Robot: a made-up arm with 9 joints. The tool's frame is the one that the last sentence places.
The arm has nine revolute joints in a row. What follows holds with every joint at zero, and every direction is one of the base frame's. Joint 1 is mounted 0.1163 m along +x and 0.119 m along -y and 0.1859 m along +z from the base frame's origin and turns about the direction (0.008, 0.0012, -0.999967), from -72.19 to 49.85 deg. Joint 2 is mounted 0.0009 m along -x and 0.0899 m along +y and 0.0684 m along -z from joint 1 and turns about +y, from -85.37 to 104.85 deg. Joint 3 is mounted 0.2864 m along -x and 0.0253 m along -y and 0.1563 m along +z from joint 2 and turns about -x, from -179.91 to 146.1 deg. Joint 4 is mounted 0.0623 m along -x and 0.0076 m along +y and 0.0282 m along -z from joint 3 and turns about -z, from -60.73 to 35.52 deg. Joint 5 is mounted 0.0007 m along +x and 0.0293 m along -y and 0.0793 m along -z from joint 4 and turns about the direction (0.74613, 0.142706, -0.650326), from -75.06 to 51.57 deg. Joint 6 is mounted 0.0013 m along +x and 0.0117 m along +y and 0.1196 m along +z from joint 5 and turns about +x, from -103.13 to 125.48 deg. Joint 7 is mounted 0.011 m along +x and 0.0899 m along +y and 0.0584 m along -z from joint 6 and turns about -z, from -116.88 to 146.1 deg. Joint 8 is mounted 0.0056 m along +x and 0.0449 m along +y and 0.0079 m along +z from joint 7 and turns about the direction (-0.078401, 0.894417, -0.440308), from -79.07 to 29.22 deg. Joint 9 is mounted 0.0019 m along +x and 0.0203 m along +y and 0.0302 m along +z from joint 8 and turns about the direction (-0.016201, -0.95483, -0.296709), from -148.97 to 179.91 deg. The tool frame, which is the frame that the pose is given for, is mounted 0.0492 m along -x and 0.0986 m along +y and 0.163 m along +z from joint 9; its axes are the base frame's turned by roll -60.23, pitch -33.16 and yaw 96.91 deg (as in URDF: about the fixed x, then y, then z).
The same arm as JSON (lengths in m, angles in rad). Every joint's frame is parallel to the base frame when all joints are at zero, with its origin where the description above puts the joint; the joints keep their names.
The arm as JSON. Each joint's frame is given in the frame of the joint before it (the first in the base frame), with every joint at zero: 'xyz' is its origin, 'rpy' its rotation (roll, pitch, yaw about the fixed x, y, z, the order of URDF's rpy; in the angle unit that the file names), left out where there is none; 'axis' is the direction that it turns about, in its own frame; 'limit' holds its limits. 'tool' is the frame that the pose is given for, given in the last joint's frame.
{
  "units": {
    "length": "m",
    "angle": "rad"
  },
  "joints": [
    {
      "name": "joint 1",
      "type": "revolute",
      "origin": {
        "xyz": [
          0.1163,
          -0.119,
          0.1859
        ]
      },
      "axis": [
        0.008,
        0.0012,
        -0.999967
      ],
      "limit": {
        "lower": -1.26,
        "upper": 0.87
      }
    },
    {
      "name": "joint 2",
      "type": "revolute",
      "origin": {
        "xyz": [
          -0.0009,
          0.0899,
          -0.0684
        ]
      },
      "axis": [
        0.0,
        1.0,
        0.0
      ],
      "limit": {
        "lower": -1.49,
        "upper": 1.83
      }
    },
    {
      "name": "joint 3",
      "type": "revolute",
      "origin": {
        "xyz": [
          -0.2864,
          -0.0253,
          0.1563
        ]
      },
      "axis": [
        -1.0,
        0.0,
        0.0
      ],
      "limit": {
        "lower": -3.14,
        "upper": 2.5499
      }
    },
    {
      "name": "joint 4",
      "type": "revolute",
      "origin": {
        "xyz": [
          -0.0623,
          0.0076,
          -0.0282
        ]
      },
      "axis": [
        0.0,
        0.0,
        -1.0
      ],
      "limit": {
        "lower": -1.0599,
        "upper": 0.6199
      }
    },
    {
      "name": "joint 5",
      "type": "revolute",
      "origin": {
        "xyz": [
          0.0007,
          -0.0293,
          -0.0793
        ]
      },
      "axis": [
        0.74613,
        0.142706,
        -0.650326
      ],
      "limit": {
        "lower": -1.31,
        "upper": 0.9001
      }
    },
    {
      "name": "joint 6",
      "type": "revolute",
      "origin": {
        "xyz": [
          0.0013,
          0.0117,
          0.1196
        ]
      },
      "axis": [
        1.0,
        0.0,
        0.0
      ],
      "limit": {
        "lower": -1.8,
        "upper": 2.19
      }
    },
    {
      "name": "joint 7",
      "type": "revolute",
      "origin": {
        "xyz": [
          0.011,
          0.0899,
          -0.0584
        ]
      },
      "axis": [
        0.0,
        0.0,
        -1.0
      ],
      "limit": {
        "lower": -2.0399,
        "upper": 2.5499
      }
    },
    {
      "name": "joint 8",
      "type": "revolute",
      "origin": {
        "xyz": [
          0.0056,
          0.0449,
          0.0079
        ]
      },
      "axis": [
        -0.078401,
        0.894417,
        -0.440308
      ],
      "limit": {
        "lower": -1.38,
        "upper": 0.51
      }
    },
    {
      "name": "joint 9",
      "type": "revolute",
      "origin": {
        "xyz": [
          0.0019,
          0.0203,
          0.0302
        ]
      },
      "axis": [
        -0.016201,
        -0.95483,
        -0.296709
      ],
      "limit": {
        "lower": -2.6,
        "upper": 3.14
      }
    }
  ],
  "tool": {
    "origin": {
      "xyz": [
        -0.0492,
        0.0986,
        0.163
      ],
      "rpy": [
        -1.0512,
        -0.5788,
        1.6914
      ]
    }
  }
}

